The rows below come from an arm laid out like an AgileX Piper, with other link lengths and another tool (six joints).
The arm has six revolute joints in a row. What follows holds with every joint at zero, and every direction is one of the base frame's.
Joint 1 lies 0.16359 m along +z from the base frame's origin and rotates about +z.
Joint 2 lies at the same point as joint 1 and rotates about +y.
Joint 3 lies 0.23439 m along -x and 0.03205 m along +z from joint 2 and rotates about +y.
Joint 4 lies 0.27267 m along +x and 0.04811 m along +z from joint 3 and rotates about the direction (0.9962, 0, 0.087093).
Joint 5 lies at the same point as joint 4 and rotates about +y.
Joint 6 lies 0.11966 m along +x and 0.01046 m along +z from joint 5 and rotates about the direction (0.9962, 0, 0.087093).
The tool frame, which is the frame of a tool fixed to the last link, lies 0.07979 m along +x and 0.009 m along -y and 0.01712 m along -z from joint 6; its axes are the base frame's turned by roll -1.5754, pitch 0.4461 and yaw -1.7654 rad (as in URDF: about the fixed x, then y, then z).
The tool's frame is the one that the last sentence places.
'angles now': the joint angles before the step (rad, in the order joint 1, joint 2, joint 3, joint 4, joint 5, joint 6). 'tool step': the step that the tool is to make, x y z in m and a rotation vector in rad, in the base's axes. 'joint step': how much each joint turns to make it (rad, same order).
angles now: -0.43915 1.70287 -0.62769 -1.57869 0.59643 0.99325
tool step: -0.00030 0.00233 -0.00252 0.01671 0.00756 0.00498
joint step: 0.00001 0.00004 -0.00001 0.02327 -0.01263 -0.02511
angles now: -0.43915 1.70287 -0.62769 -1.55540 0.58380 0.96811
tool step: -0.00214 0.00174 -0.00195 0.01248 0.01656 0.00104
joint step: 0.00002 0.00003 -0.00001 0.03248 -0.00347 -0.03710
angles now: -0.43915 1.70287 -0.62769 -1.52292 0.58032 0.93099
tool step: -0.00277 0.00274 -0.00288 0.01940 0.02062 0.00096
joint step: 0.00000 -0.00001 0.00000 0.04613 -0.00594 -0.05023
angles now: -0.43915 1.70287 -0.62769 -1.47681 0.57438 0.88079
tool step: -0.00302 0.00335 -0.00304 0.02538 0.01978 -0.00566
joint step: 0.00000 0.00000 -0.00313 0.06357 -0.00496 -0.06043
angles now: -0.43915 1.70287 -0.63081 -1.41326 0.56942 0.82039
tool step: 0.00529 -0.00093 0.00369 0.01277 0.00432 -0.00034
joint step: 0.00000 0.00002 -0.03086 0.06975 0.00001 -0.07594
